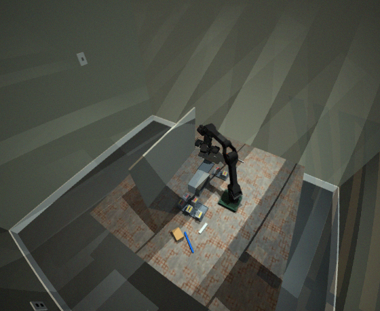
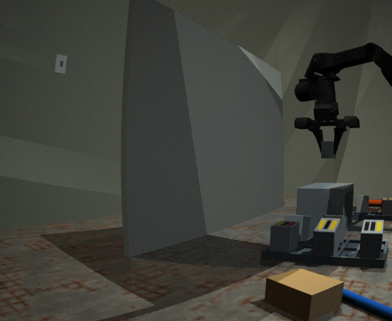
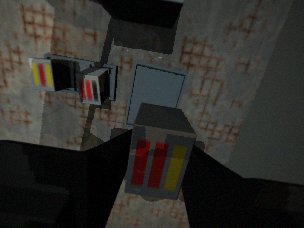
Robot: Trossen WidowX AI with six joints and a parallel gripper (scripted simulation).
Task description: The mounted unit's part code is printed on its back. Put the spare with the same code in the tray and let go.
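Right now the flat tray is 16 cm below my gripper tip and 1 cm to the right of it. The rest, counted from my gripper tip: tall grey panel 22 cm ahead, 18 cm to the left, 6 cm above; then small rack 16 cm below, 14 cm behind, 3 cm to the left; then grey mounted unit 21 cm to the left, 12 cm below, 2 cm behind.
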